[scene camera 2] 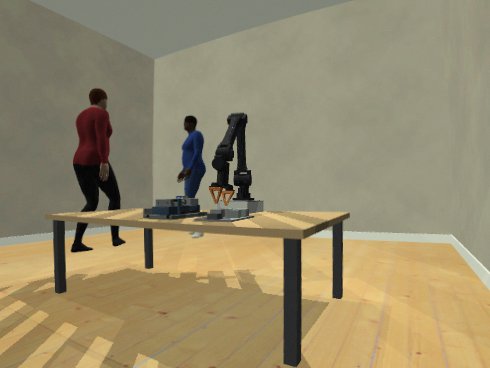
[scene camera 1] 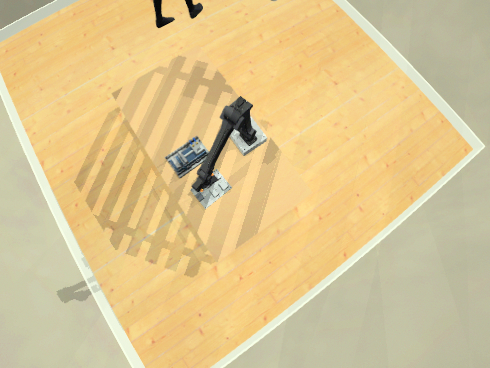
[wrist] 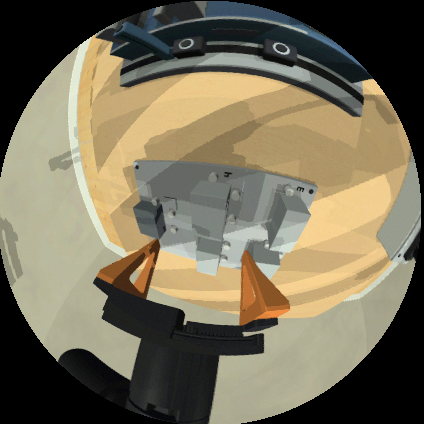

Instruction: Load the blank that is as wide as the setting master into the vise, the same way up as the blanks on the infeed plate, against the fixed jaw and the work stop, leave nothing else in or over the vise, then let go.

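Pixels of known places: gripper, fingertip midpoint: (scene camera 2: 221, 204) (wrist: 199, 248); arm's base, link origin: (scene camera 2: 243, 200) (scene camera 1: 248, 137).
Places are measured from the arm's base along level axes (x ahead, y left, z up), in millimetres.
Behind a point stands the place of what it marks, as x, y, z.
The infeed plate (wrist: 172, 180) @(521, 37, -66) (scene camera 1: 206, 204) @(566, 178, -66) is grey, with round pins and dark marks. On it, in the wrist view, a large grey blank (wrist: 210, 202) @(460, 41, -31) stands in the middle with a smaller stepped part (wrist: 209, 256) @(459, 129, -31) below it, a tall light grey blank (wrist: 291, 217) @(374, 43, -31) at the right with a low grey part (wrist: 266, 255) @(377, 124, -45) beside it, and a dark grey block (wrist: 147, 219) @(560, 93, -42) at the left. My gripper (wrist: 199, 248) @(464, 84, -6) (scene camera 2: 221, 203) @(464, 84, -6) is open and empty above the plate. The blue vise (scene camera 1: 187, 156) @(444, -186, -14) (scene camera 2: 175, 209) @(525, -140, -30) is partly cut off in the wrist view. I cannot tell which piece is the setting master.
The vise's grey base rail (wrist: 210, 64) @(469, -103, -55) carries two black clamps (wrist: 188, 46) @(486, -122, -38) (wrist: 280, 50), with a blue handle (wrist: 145, 41) at the left. The arm's pale base plate (scene camera 1: 248, 146) @(48, 56, 1) (scene camera 2: 252, 205) @(45, 79, -29) stands on the wooden table (scene camera 2: 280, 223) @(595, 417, -75). Two people (scene camera 2: 92, 135) (scene camera 2: 192, 152) stand beyond the table.
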